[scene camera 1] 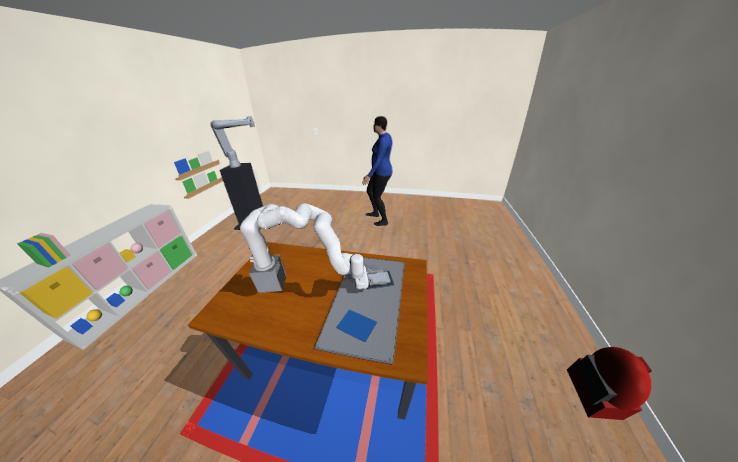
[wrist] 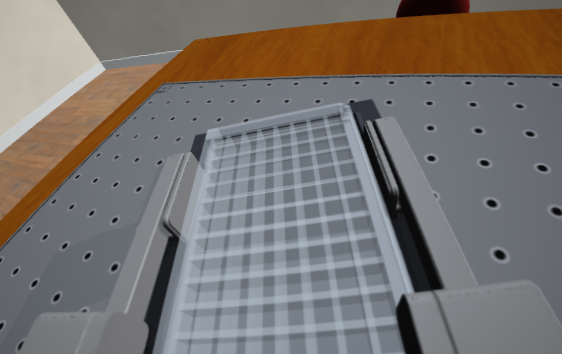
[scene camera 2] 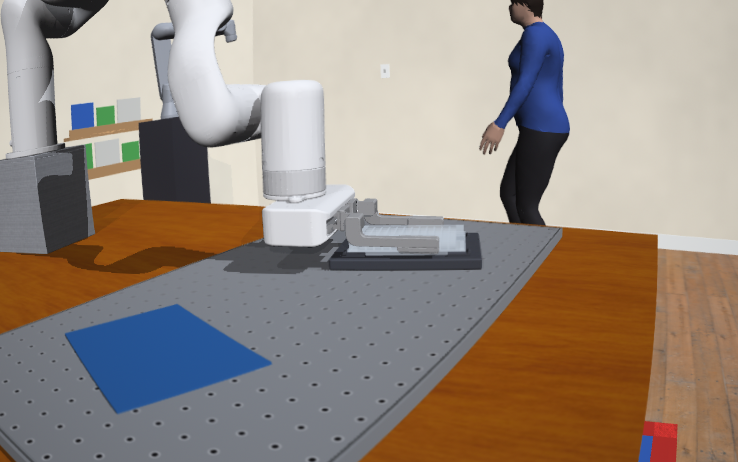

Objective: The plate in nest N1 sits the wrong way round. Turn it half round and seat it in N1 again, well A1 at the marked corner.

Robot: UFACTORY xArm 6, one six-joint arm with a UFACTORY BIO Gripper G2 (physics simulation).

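The clear plate (scene camera 1: 379, 277) (scene camera 2: 408, 238) (wrist: 285, 225) lies flat in the dark nest N1 (scene camera 2: 405, 264) (wrist: 364, 109). My gripper (scene camera 1: 381, 278) (scene camera 2: 438, 231) (wrist: 281, 142) points level along the plate, with one finger on each long side. It is shut on the plate. In the wrist view the left pad lies against the plate's edge and the right pad is close along the other edge. The plate's near end is out of the wrist view. Well A1 and the corner mark cannot be made out.
The nest stands on a grey perforated board (scene camera 1: 375, 305) (scene camera 2: 321, 326) (wrist: 450, 240) on the wooden table (scene camera 1: 305, 332) (scene camera 2: 517, 370). A flat blue square (scene camera 1: 356, 325) (scene camera 2: 166, 356) lies on the board. A person (scene camera 1: 382, 163) (scene camera 2: 536, 92) stands behind the table.
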